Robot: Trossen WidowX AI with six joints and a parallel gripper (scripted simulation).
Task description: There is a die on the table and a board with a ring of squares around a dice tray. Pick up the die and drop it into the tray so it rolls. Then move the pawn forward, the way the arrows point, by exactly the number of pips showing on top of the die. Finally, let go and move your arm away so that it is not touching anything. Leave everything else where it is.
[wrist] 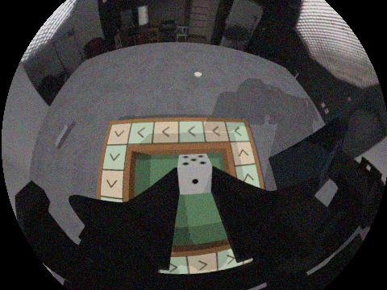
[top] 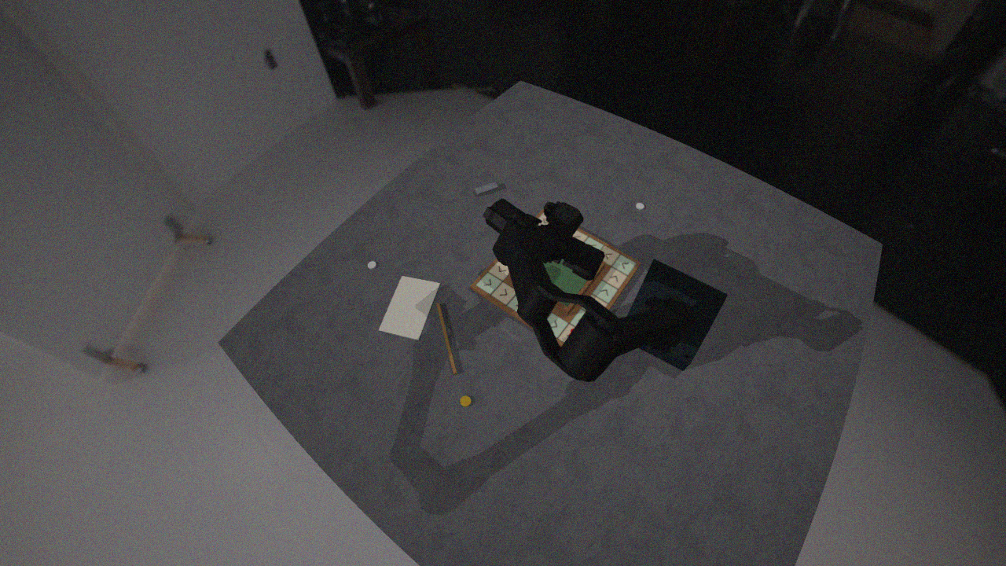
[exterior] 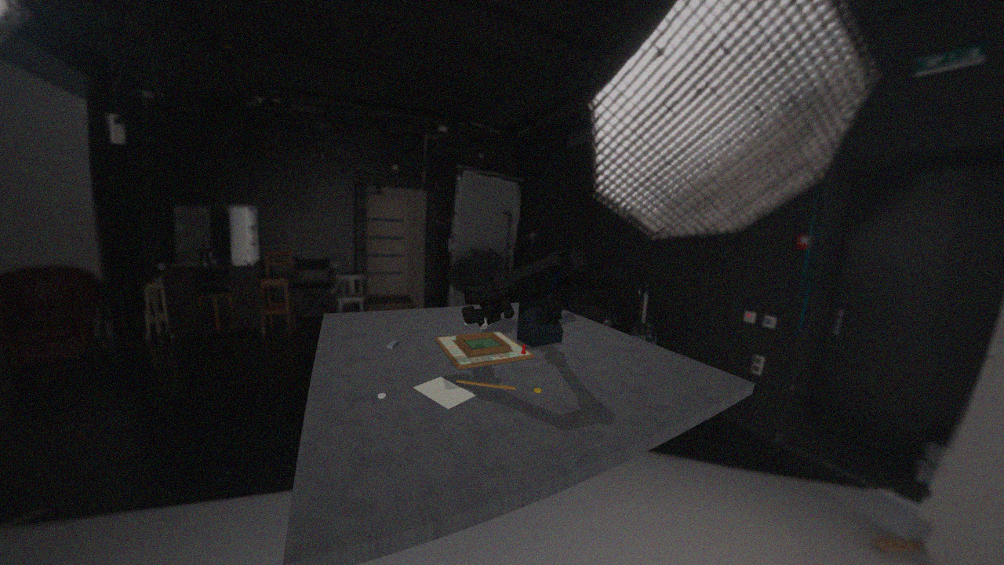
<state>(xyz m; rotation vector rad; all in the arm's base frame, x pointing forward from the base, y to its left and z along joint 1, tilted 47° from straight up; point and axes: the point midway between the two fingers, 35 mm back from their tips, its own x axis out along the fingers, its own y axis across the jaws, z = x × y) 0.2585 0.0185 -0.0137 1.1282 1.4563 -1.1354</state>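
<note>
My gripper tip is 140 mm to the right of the red pawn, 110 mm past it and 60 mm above it. From my gripper tip the other things lie so: white die right at my gripper tip; then pencil 300 mm to the left, 110 mm ahead, 80 mm below; then grey block 330 mm ahead, 80 mm to the right, 80 mm below.
</note>
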